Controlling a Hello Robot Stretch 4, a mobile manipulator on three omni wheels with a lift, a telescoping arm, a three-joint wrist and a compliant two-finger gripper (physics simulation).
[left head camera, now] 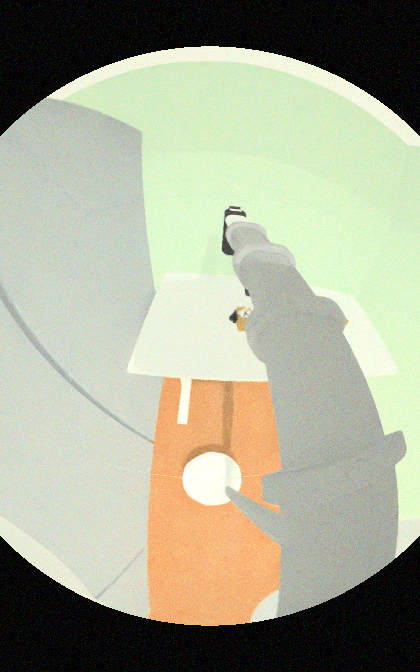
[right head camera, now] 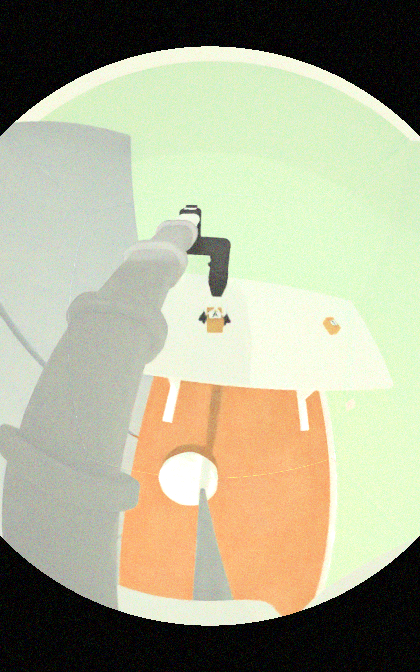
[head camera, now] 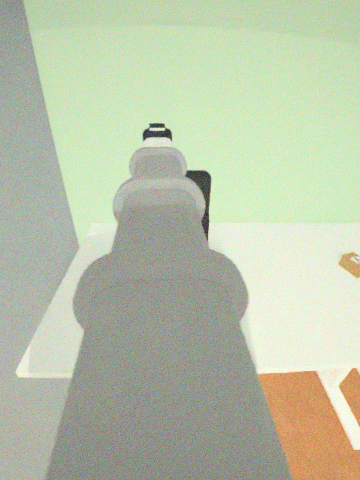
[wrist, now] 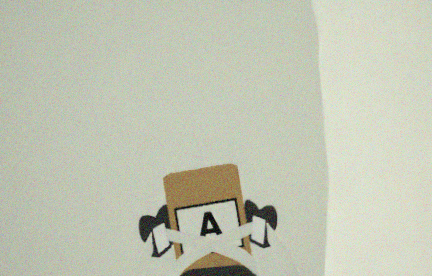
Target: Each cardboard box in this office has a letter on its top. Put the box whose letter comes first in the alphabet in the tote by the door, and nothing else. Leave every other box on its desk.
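Places are measured from the robot's base along level axes (x ahead, y left, z up), in metres.
Where they show: gripper, between the fingertips: (wrist: 208, 217).
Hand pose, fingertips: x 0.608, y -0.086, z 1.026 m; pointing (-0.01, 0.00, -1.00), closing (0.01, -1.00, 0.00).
Things, the pixels of their top centre, and the offset from my fingertips. Level surfaces: height alone.
- brown cardboard box, centre of its top: (wrist: 209, 228) 0.000 m left, 0.003 m ahead, 0.044 m up
- white desk, height of its surface: 0.104 m down
- second cardboard box, centre of its top: (head camera: 357, 259) 0.670 m right, 0.150 m ahead, 0.054 m down
A brown cardboard box (left head camera: 242, 325) (right head camera: 215, 326) (wrist: 202, 186) with a black letter A on a white label is between the two dark fingertips. My gripper (right head camera: 215, 318) (wrist: 208, 217) is shut on it and holds it above the white desk (head camera: 300, 315) (left head camera: 190, 330) (right head camera: 300, 350). In the head camera view the arm hides this box and the fingers. A second cardboard box (head camera: 350, 264) (right head camera: 331, 325) sits on the right part of the same desk. Its letter is too small to read. The tote and the door do not show.
A tall grey panel (head camera: 30, 150) (left head camera: 75, 240) (right head camera: 65, 190) stands along the left side of the desk. A green wall (head camera: 225, 100) is behind the desk. A round white object (left head camera: 205, 480) (right head camera: 186, 480) is over the orange floor (left head camera: 210, 560) (right head camera: 270, 525) in front. White desk legs (right head camera: 171, 402) reach down.
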